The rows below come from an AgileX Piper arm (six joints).
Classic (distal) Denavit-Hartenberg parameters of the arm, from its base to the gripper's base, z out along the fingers. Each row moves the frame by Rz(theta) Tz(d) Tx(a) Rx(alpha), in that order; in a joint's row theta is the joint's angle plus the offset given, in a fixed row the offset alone. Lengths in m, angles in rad.
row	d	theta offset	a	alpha
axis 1	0.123	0	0	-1.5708
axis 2	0	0.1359	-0.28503	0
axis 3	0	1.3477	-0.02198	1.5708
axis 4	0.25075	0	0	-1.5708
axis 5	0	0	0	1.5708
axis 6	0.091	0	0	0
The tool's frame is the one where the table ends.
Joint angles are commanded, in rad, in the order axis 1, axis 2, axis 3, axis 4, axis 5, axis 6. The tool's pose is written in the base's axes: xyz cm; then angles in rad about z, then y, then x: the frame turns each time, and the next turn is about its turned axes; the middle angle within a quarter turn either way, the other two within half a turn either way. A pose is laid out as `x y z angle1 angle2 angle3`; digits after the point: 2 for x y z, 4 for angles.
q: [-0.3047 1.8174 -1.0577 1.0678 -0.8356 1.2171]
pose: 34.88 -17.17 23.59 0.4904 -0.4064 1.7218
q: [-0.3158 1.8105 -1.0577 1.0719 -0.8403 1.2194]
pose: 34.57 -17.56 23.86 0.4758 -0.4156 1.7153
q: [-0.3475 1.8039 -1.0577 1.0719 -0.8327 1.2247]
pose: 33.96 -18.59 24.06 0.4481 -0.4258 1.7165
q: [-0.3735 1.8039 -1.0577 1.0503 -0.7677 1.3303]
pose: 33.89 -19.17 23.74 0.4422 -0.5207 1.7651
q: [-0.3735 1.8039 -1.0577 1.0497 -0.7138 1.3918]
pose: 34.15 -18.93 23.40 0.4398 -0.5828 1.8191
